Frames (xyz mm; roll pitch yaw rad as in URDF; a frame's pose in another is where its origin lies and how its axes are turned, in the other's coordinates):
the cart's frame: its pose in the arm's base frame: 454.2 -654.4 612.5 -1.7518 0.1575 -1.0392
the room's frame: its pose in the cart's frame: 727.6 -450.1 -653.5 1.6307 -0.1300 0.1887
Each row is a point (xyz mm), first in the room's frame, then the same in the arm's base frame.
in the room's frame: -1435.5 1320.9 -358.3
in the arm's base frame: 525.7 342.1 1128.2
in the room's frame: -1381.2 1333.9 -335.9
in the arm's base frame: 572.1 303.8 1128.7
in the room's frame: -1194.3 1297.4 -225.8
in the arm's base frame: 677.1 114.4 1167.3
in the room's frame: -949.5 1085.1 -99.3
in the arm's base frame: 680.3 -230.3 1214.2
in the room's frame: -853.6 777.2 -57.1
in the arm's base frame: 502.8 -501.2 1243.1
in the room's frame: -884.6 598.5 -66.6
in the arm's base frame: 342.5 -585.1 1259.0
